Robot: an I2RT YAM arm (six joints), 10 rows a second.
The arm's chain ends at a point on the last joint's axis. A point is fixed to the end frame.
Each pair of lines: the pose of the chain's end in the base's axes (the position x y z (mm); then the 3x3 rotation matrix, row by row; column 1 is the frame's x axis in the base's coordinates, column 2 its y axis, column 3 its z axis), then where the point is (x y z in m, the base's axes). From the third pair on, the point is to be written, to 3 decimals.
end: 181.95 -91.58 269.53; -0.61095 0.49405 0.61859; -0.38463 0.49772 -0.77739; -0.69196 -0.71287 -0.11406
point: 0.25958 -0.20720 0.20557
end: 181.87 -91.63 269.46; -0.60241 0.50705 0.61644; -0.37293 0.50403 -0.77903; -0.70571 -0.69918 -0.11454
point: 0.25988 -0.20684 0.20522
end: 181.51 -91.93 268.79; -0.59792 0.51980 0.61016; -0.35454 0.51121 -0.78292; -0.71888 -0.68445 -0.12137
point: 0.259 -0.207 0.203
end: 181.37 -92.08 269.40; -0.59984 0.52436 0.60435; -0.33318 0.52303 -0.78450; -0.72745 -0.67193 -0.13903
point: 0.258 -0.206 0.201
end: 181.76 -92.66 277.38; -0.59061 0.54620 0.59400; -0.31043 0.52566 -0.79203; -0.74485 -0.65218 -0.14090
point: 0.258 -0.207 0.209
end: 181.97 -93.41 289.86; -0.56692 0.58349 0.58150; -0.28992 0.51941 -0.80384; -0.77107 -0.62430 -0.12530
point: 0.258 -0.208 0.223
